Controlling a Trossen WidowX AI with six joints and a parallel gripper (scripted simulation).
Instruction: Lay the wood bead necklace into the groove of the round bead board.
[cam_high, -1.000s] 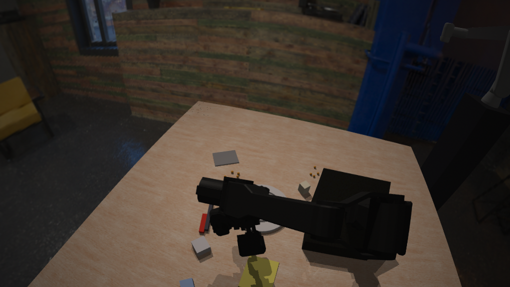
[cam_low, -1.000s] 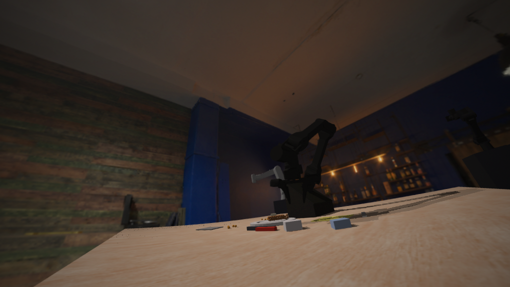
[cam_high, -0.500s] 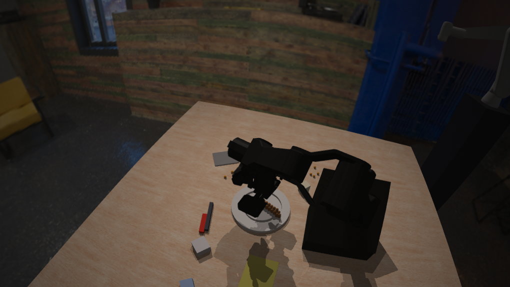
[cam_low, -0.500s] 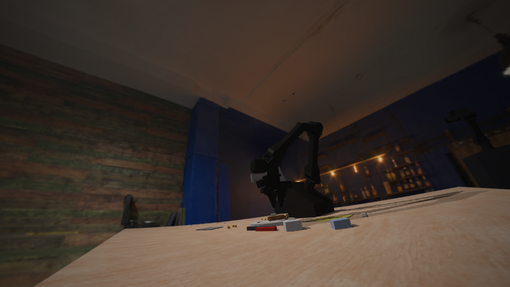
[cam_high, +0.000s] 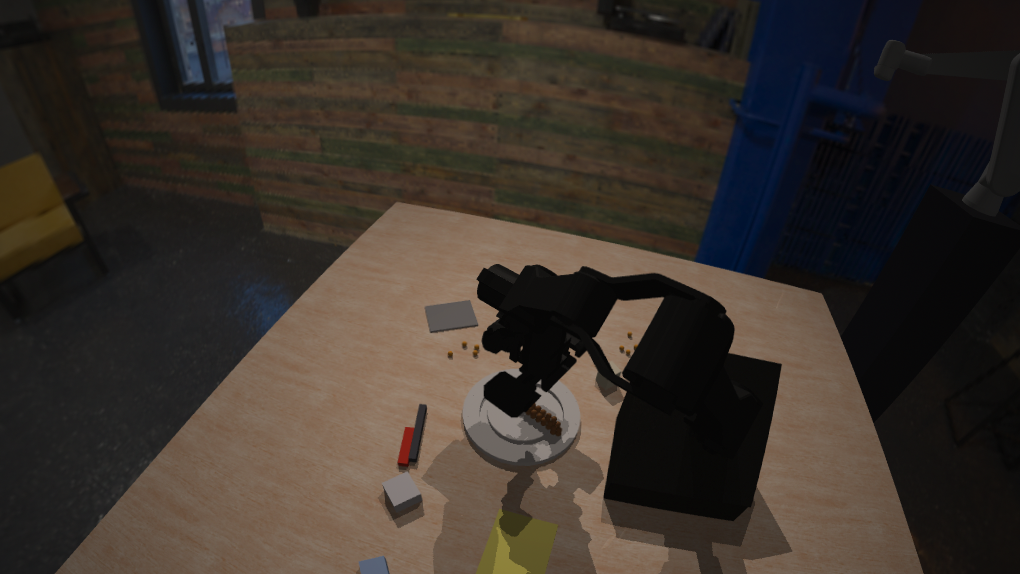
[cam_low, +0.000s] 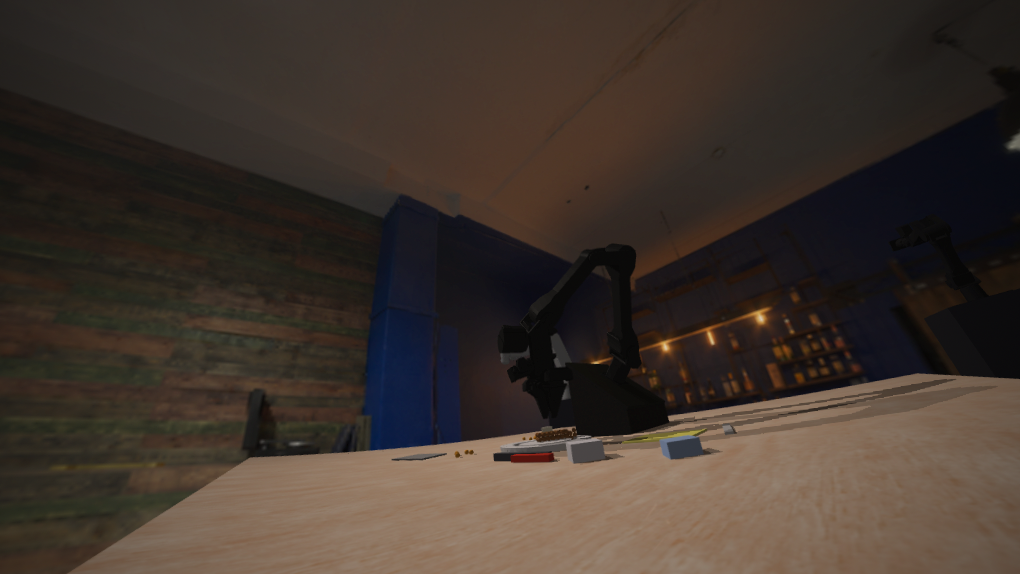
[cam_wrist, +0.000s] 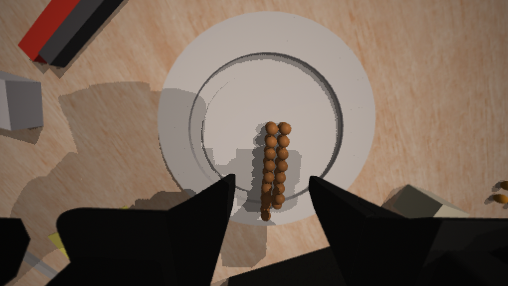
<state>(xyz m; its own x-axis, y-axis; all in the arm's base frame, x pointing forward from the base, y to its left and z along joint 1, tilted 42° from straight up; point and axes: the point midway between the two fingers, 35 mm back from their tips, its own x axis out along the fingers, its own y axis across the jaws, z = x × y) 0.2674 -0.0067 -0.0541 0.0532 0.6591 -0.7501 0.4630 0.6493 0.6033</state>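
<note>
My gripper tip is 20 mm short of the round white bead board, 10 mm to the left of it and 50 mm above it. From my gripper tip the other things lie so: dark bar (180 mm ahead, 100 mm to the left, 50 mm below); then yellow sheet (30 mm behind, 240 mm to the left, 60 mm below); then pale cube (120 mm behind, 120 mm to the right, 40 mm below).
</note>
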